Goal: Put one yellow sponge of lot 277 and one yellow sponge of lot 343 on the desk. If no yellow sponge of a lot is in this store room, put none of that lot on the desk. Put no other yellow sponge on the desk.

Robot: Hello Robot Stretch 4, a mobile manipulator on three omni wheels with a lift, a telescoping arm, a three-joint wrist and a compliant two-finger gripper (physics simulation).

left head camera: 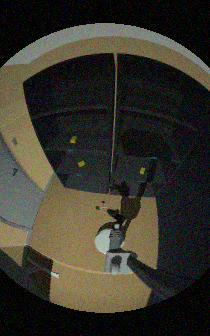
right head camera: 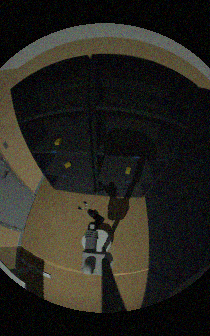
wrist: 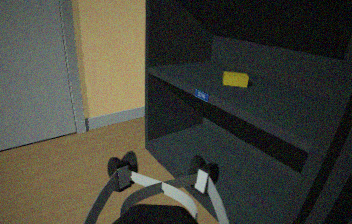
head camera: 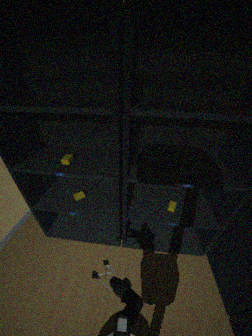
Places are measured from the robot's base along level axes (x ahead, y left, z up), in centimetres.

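Where they show: gripper, fingertip midpoint: (left head camera: 98, 203) (right head camera: 80, 204) (wrist: 163, 166) (head camera: 98, 266); robot's base, origin of the base link: (left head camera: 108, 240) (right head camera: 96, 241).
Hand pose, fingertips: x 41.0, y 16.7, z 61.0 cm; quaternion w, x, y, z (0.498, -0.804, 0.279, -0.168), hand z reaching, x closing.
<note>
Things, the pixels of their top centre, and the offset from my fingertips. "spot": a spot on its surface instead.
- upper left sponge, middle of its top: (head camera: 67, 157) (left head camera: 73, 137) (right head camera: 57, 140) dx +61.6, dy +38.5, dz +39.8 cm
- lower left sponge, middle of its top: (wrist: 235, 74) (head camera: 78, 194) (left head camera: 80, 162) (right head camera: 66, 163) dx +64.6, dy +37.6, dz -5.9 cm
- right sponge, middle of its top: (head camera: 172, 204) (right head camera: 128, 169) (left head camera: 142, 169) dx +59.1, dy -58.5, dz -5.9 cm
- blue label, surface spot: (wrist: 201, 95) spot: dx +44.7, dy +37.6, dz -12.1 cm
Three yellow sponges lie in the dark shelf unit: an upper left sponge (head camera: 67, 159) (left head camera: 73, 139) (right head camera: 57, 142), a lower left sponge (head camera: 79, 195) (left head camera: 81, 164) (right head camera: 68, 165) and a right sponge (head camera: 172, 206) (left head camera: 142, 171) (right head camera: 128, 170). In the wrist view a yellow sponge (wrist: 235, 79), apparently the lower left one, lies behind a blue label (wrist: 201, 95) whose digits are unreadable. My gripper (head camera: 100, 268) (left head camera: 101, 205) (right head camera: 83, 205) (wrist: 163, 166) is open and empty, in front of the left bay, apart from the sponges. The desk top cannot be made out.
The shelf unit (wrist: 148, 115) has a central upright between its bays. A grey door (wrist: 35, 70) and a tan wall (wrist: 110, 55) are left of it. A light foot (left head camera: 55, 274) (right head camera: 47, 274) shows beside a dark patch at lower left. Dark furniture stands at right.
</note>
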